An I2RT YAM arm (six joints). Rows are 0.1 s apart.
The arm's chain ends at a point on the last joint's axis. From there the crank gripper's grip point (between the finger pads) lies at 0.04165 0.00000 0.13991 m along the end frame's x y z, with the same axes.
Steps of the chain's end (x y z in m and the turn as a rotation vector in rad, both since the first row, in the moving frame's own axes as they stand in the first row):
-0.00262, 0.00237, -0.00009, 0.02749, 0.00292, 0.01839
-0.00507, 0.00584, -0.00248, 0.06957, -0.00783, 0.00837
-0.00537, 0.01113, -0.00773, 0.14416, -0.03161, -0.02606
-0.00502, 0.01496, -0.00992, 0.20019, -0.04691, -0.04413
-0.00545, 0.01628, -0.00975, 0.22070, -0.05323, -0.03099
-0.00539, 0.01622, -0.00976, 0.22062, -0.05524, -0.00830
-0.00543, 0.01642, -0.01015, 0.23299, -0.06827, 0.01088
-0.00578, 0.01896, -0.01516, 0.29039, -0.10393, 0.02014
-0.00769, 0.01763, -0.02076, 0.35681, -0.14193, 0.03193
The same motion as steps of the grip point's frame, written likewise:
-0.00218, -0.00070, -0.00025, 0.02749, 0.00292, 0.01839
-0.00613, -0.00355, -0.00248, 0.06957, -0.00783, 0.00837
-0.01007, -0.01008, -0.00802, 0.14416, -0.03161, -0.02606
-0.01224, -0.01472, -0.01111, 0.20019, -0.04691, -0.04413
-0.01339, -0.01574, -0.01128, 0.22070, -0.05323, -0.03099
-0.01324, -0.01494, -0.01112, 0.22062, -0.05524, -0.00830
-0.01481, -0.01579, -0.01139, 0.23299, -0.06827, 0.01088
-0.01992, -0.02097, -0.01738, 0.29039, -0.10393, 0.02014
-0.02671, -0.03112, -0.02495, 0.35681, -0.14193, 0.03193

